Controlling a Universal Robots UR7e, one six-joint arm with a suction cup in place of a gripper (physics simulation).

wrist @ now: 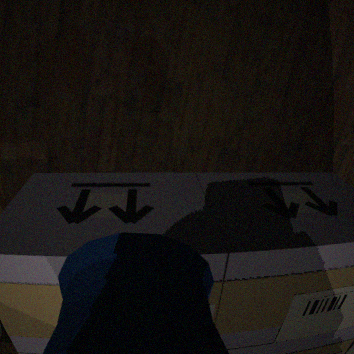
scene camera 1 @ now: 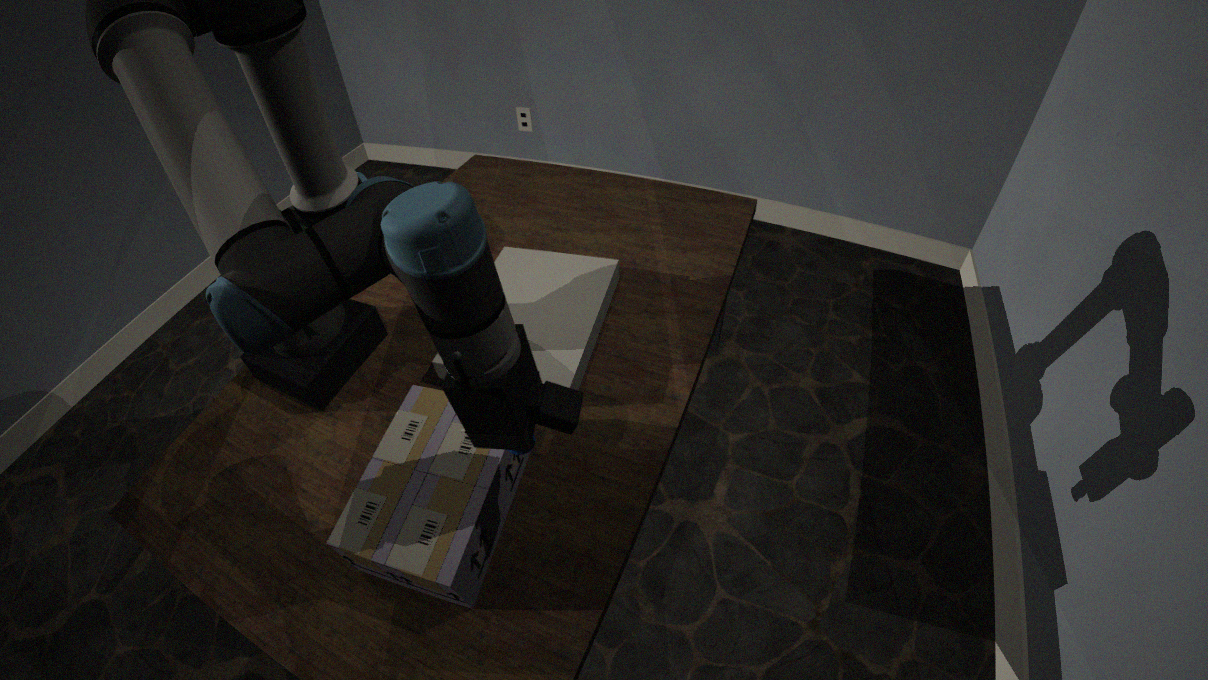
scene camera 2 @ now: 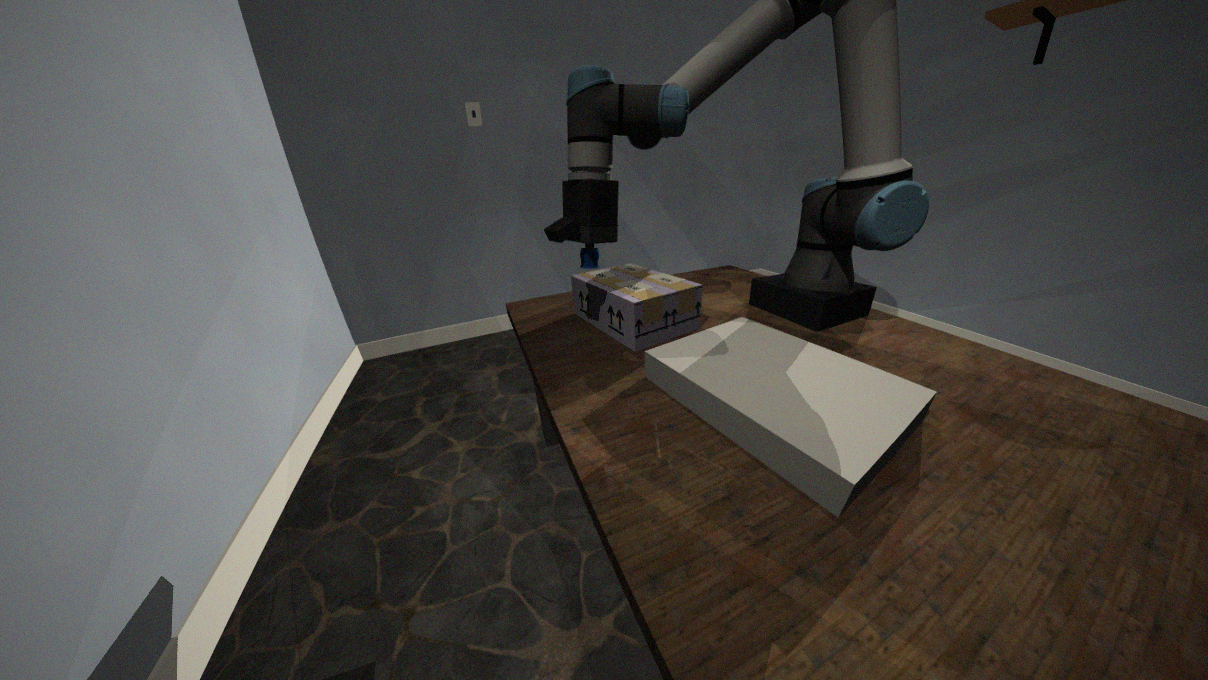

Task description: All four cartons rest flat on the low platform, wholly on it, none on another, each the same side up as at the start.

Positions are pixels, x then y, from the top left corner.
Scene:
My suction cup (wrist: 128, 285) holds nothing. A low white platform (scene camera 2: 828, 424) sits on the table.

